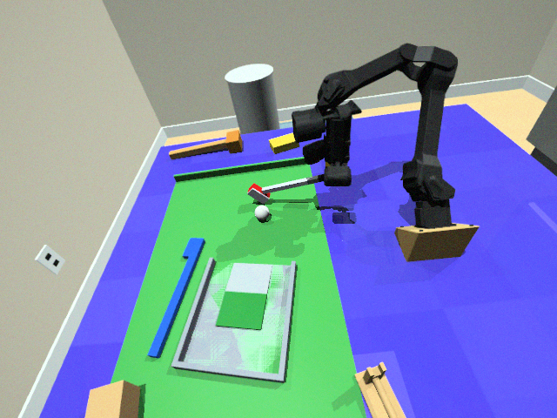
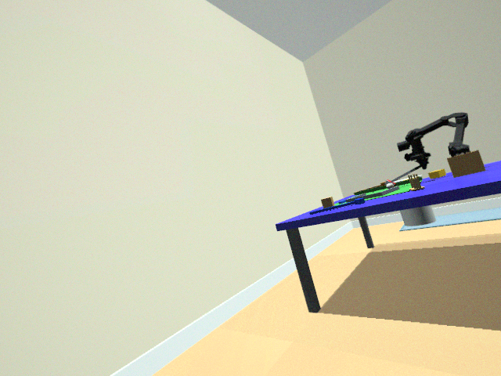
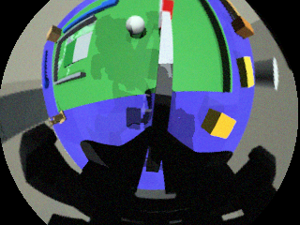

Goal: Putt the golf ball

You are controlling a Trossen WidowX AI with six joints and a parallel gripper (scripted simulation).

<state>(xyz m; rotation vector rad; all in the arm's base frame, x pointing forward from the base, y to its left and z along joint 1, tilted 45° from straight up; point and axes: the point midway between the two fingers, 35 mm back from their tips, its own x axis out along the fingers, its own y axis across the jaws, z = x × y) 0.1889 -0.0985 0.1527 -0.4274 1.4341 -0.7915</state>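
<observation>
Right now my gripper tip is 12 cm short of the red putter and 2 cm to the left of it. Round my gripper tip: yellow block (34 cm to the right, 12 cm ahead, 6 cm below); then white golf ball (22 cm ahead, 5 cm below, 2 cm to the left); then dark green rail (28 cm ahead, 22 cm to the right, 6 cm below).
</observation>
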